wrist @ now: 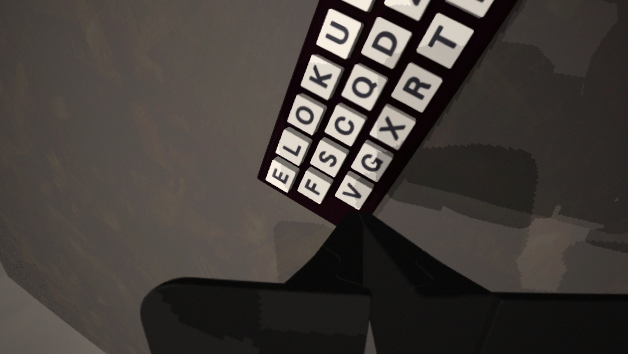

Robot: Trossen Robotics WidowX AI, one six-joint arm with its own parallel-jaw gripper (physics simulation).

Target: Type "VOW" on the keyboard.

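Places are measured from the arm's base along level axes (x ahead, y left, z up), in centimetres.
Pixels of known places: gripper, between the fingertips: [356,223].
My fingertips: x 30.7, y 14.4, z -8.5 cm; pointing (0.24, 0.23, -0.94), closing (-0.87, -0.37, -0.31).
Observation:
For each thing: its top centre in the pictures, then the offset to it from my fingertips. "pt": a spot on its surface instead. Level surfaces: height alone.
- dark keyboard, a spot on its surface: [327,212] pt dx +1.1, dy +2.6, dz -3.0 cm
- V key, centre of its top: [352,192] dx +0.6, dy +0.4, dz -2.4 cm
- G key, centre of its top: [370,163] dx +0.7, dy -1.3, dz -2.4 cm
- O key, centre of its top: [304,115] dx +4.2, dy -1.7, dz -2.4 cm
- L key, centre of its top: [291,148] dx +4.1, dy +0.1, dz -2.4 cm
- K key, centre of its top: [319,78] dx +4.2, dy -3.4, dz -2.4 cm
- brown-grey table top, height of its surface: dz -4.1 cm
- E key, centre of its top: [280,176] dx +4.1, dy +1.8, dz -2.4 cm
- F key, centre of its top: [313,187] dx +2.4, dy +1.4, dz -2.4 cm
A dark keyboard [327,212] with white letter keys runs from the middle of the wrist view up to the top right edge. The V key [354,191] is at its near end, in the right-hand row, beside the G key [372,161]. The O key [306,114] is in the left-hand row, between the L key [292,147] and the K key [321,77]. No W key shows in this view. My black gripper [356,223] is shut and empty. Its tips appear just below the V key, over the keyboard's near edge; their height above it is hard to tell.
The keyboard lies on a brown-grey table top [150,175]. Dark shadows fall on the table to the right of the keyboard. The table's edge [55,312] shows at the lower left. Other keys, such as the E key [281,175] and the F key [315,186], stand near the V key.

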